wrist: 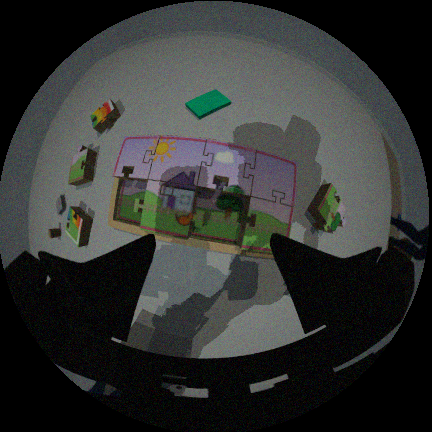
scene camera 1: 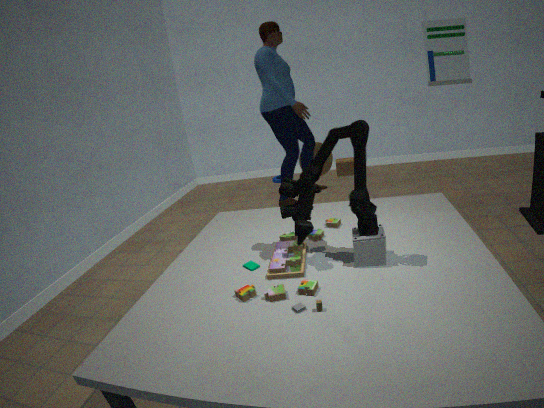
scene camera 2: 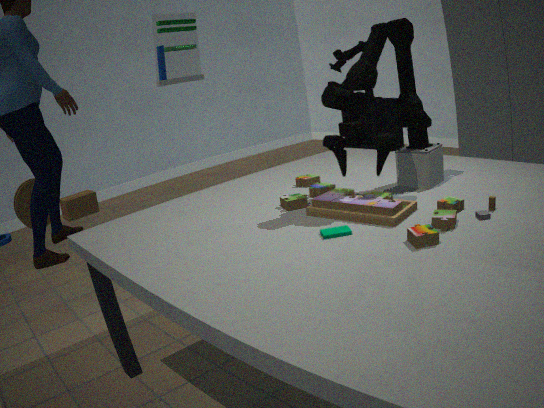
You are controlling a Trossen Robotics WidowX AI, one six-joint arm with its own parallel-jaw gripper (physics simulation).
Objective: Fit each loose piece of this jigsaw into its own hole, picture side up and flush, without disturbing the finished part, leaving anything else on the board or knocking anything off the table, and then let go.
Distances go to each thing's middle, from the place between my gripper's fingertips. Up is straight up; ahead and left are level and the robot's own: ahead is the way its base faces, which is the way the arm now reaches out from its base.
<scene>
My hand is 70 mm above the jigsaw board [scene camera 2: 409,207], 40 mm short of it and 30 mm to the right of it.
</scene>
